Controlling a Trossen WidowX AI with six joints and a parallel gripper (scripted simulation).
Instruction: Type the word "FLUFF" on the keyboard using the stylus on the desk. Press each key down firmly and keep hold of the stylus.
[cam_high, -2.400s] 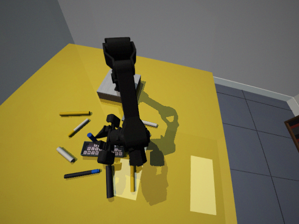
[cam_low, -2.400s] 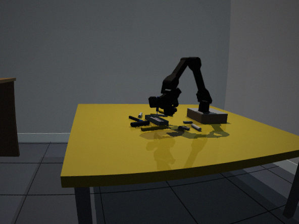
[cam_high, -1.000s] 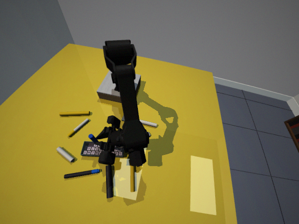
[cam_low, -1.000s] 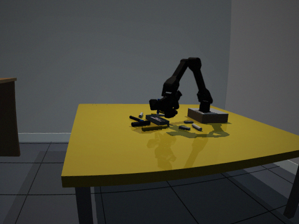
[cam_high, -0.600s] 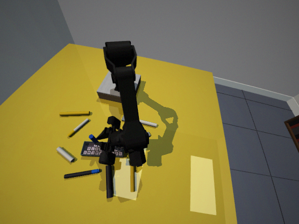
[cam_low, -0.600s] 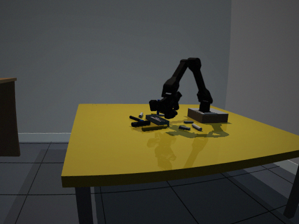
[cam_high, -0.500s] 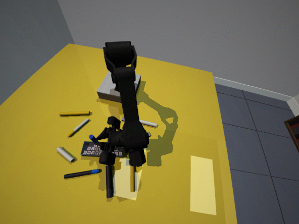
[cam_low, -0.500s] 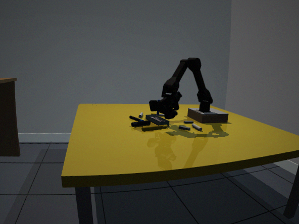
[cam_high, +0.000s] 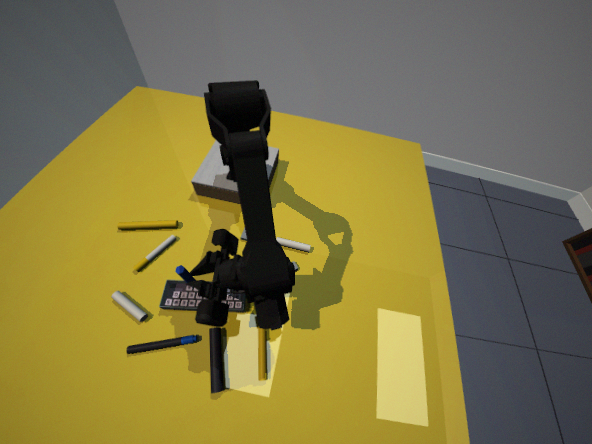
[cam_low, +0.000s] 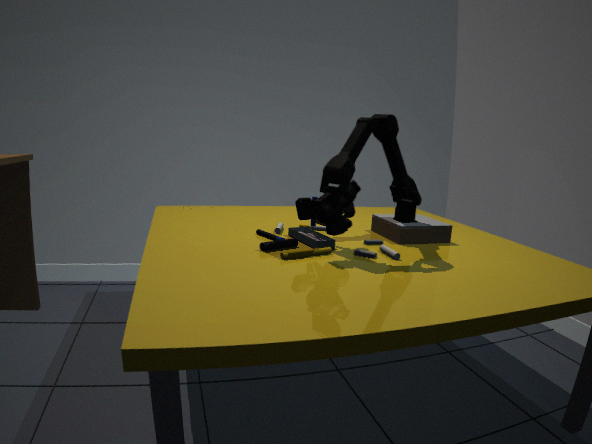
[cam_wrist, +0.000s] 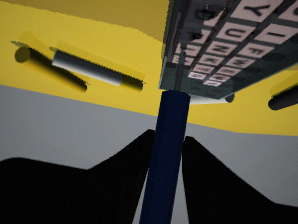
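Now: the black cylinder 130 mm ahead of my gripper tip, 100 mm to the left of it and 60 mm below it. The rest, counted from my gripper tip: thin grey tip (50 mm below); then dark blue stylus (20 mm below); then yellow stick (180 mm to the left, 70 mm ahead, 60 mm below).
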